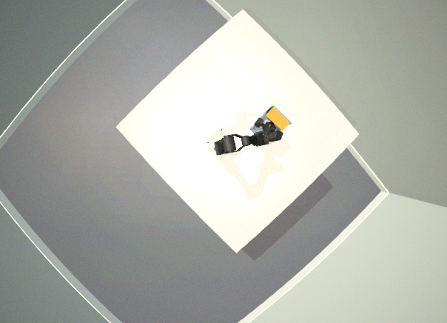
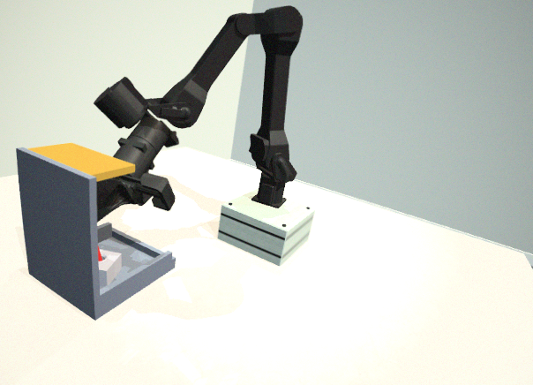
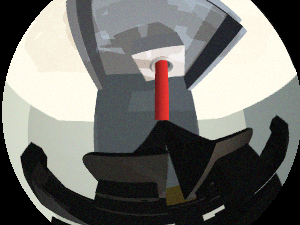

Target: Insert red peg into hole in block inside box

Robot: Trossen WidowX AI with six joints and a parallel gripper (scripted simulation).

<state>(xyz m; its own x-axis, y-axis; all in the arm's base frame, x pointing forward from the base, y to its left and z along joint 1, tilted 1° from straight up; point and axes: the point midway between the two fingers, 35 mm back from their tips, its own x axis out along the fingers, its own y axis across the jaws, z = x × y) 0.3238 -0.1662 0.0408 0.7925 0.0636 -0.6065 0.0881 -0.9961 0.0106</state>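
The red peg lies 4 cm below my gripper tip and 1 cm behind it. Round my gripper tip: orange roof: 10 cm above, 1 cm to the right.
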